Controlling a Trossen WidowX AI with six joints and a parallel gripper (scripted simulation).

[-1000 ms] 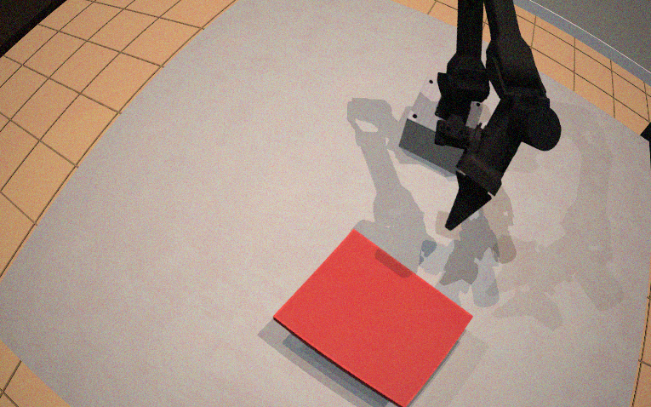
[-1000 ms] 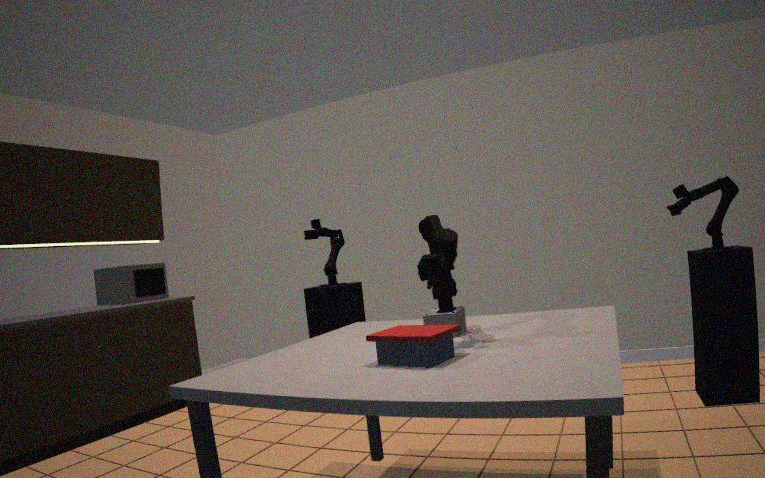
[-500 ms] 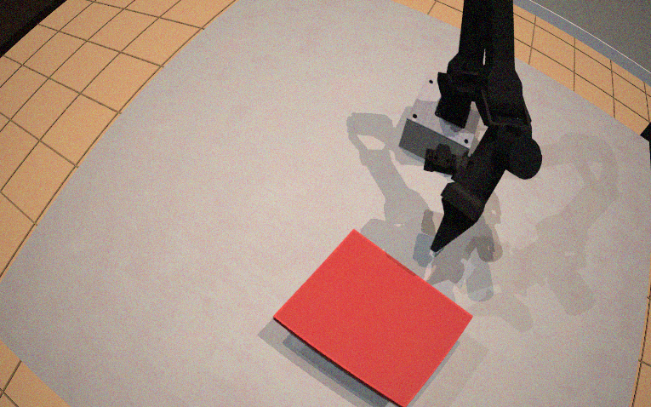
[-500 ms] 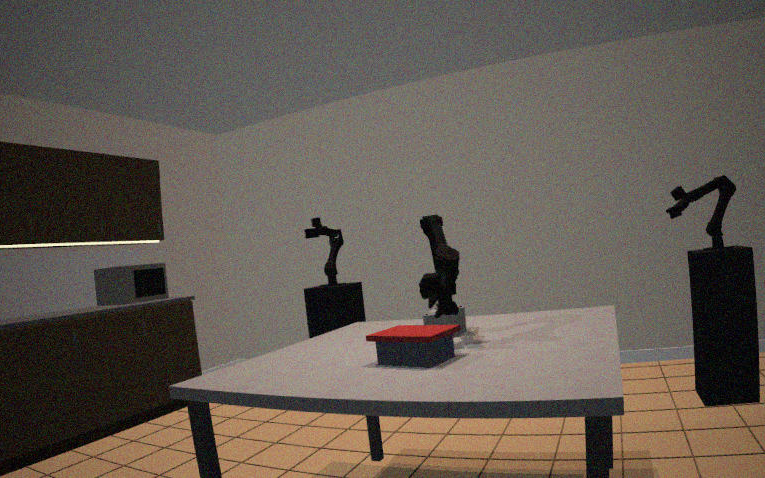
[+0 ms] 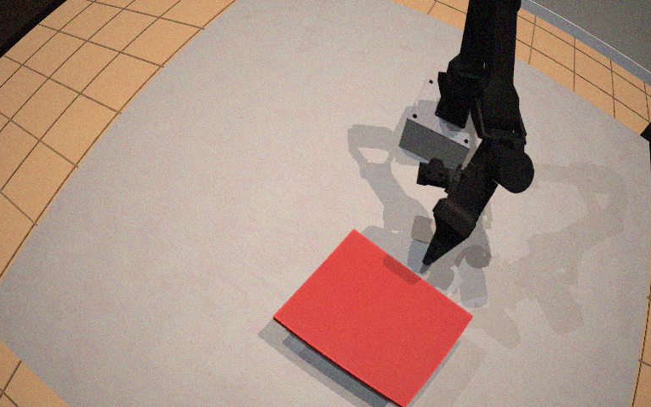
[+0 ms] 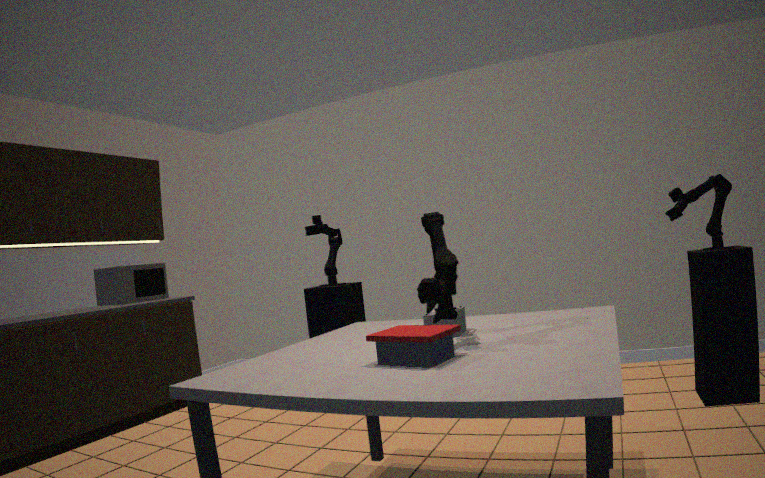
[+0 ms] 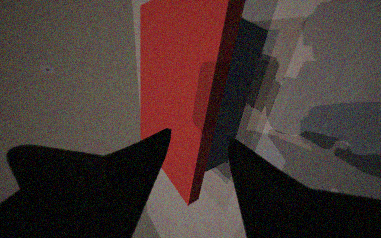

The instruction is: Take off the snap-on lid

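Right now the lid is 11 cm ahead of my gripper tip, 3 cm to the right of it and 3 cm below it. From my gripper tip the other things lie so: storage box (11 cm ahead, 7 cm below, 3 cm to the right).
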